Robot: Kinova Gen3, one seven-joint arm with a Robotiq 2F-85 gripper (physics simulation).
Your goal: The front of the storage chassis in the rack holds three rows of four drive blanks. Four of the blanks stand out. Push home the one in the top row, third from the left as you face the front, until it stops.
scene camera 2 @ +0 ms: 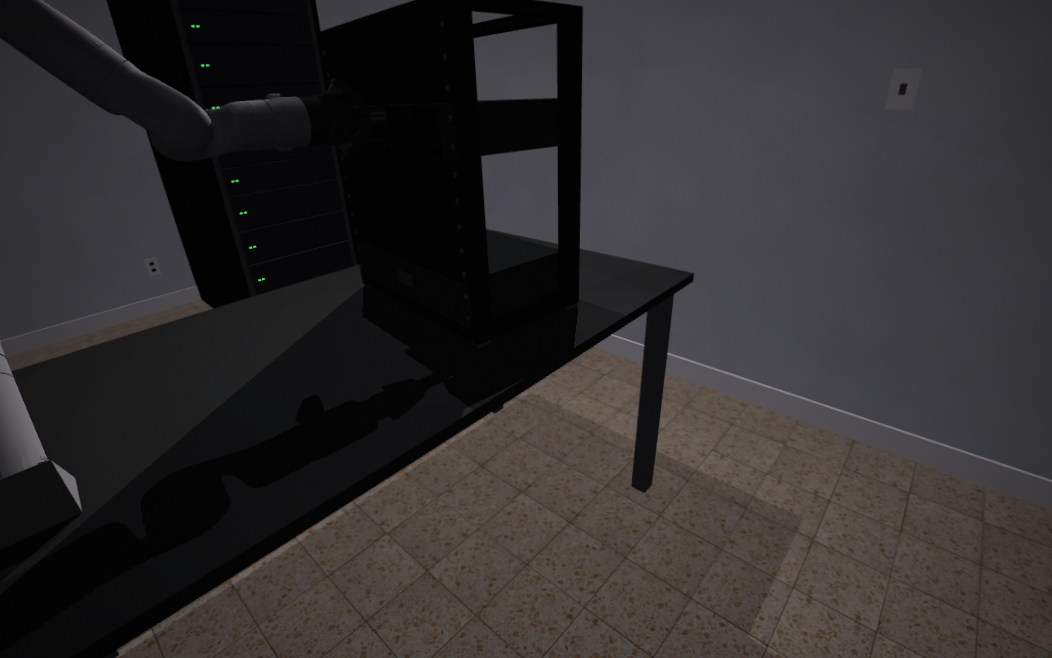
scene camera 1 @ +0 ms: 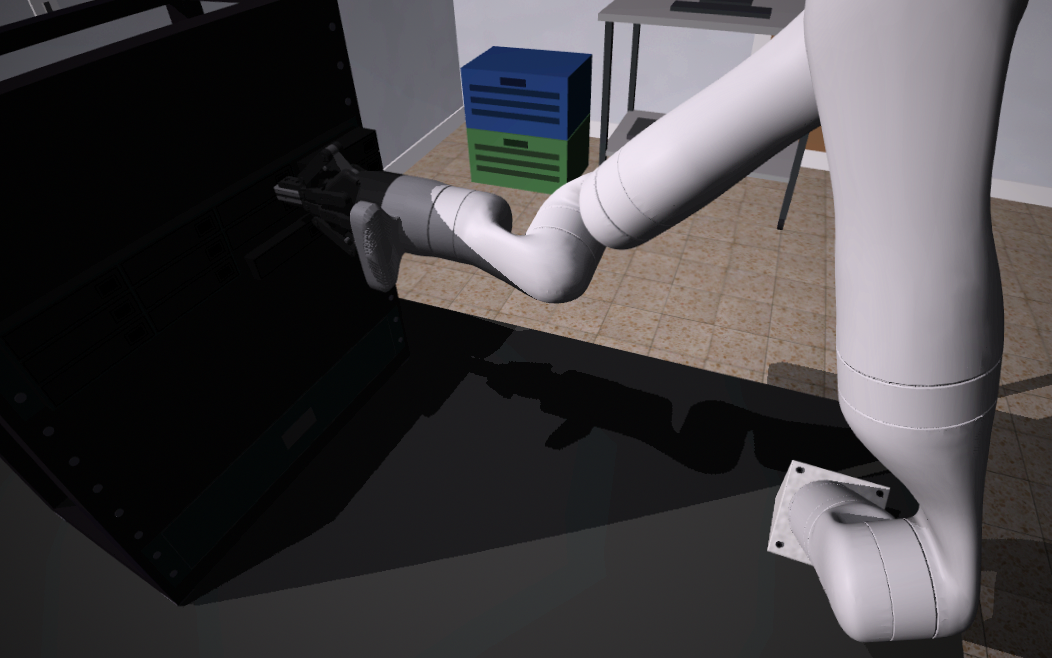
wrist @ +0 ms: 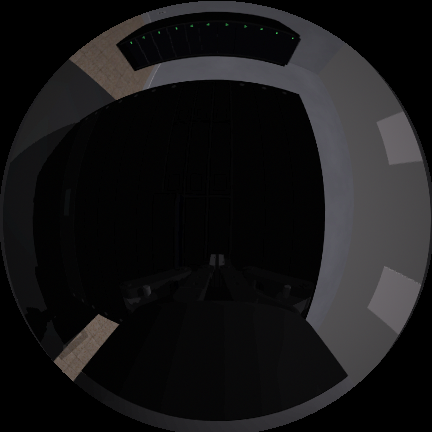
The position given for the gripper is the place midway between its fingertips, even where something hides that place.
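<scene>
The gripper [scene camera 1: 280, 188] is visible, and the wrist view shows the gripper too [wrist: 216, 262]. There is also a black rack [scene camera 1: 186, 344]; scene camera 2 shows the black rack [scene camera 2: 415, 193], and so does the wrist view, where the black rack is at [wrist: 163, 177].
</scene>
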